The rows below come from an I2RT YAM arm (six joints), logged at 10 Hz.
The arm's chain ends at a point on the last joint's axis. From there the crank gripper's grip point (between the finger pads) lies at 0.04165 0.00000 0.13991 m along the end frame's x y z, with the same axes.
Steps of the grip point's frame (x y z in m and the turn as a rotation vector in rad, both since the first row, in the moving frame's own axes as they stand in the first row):
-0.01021 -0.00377 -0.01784 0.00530 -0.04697 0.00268
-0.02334 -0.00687 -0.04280 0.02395 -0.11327 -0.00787
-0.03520 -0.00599 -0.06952 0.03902 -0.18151 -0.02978
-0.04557 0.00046 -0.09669 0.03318 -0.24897 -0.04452
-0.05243 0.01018 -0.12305 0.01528 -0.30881 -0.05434
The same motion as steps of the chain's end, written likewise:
-0.00360 -0.00313 -0.01964 0.00530 -0.04697 0.00268
-0.00725 -0.00321 -0.04657 0.02395 -0.11327 -0.00787
-0.00917 0.00044 -0.07461 0.03902 -0.18151 -0.02978
-0.00969 0.00629 -0.10253 0.03318 -0.24897 -0.04452
-0.00784 0.01344 -0.12905 0.01528 -0.30881 -0.05434

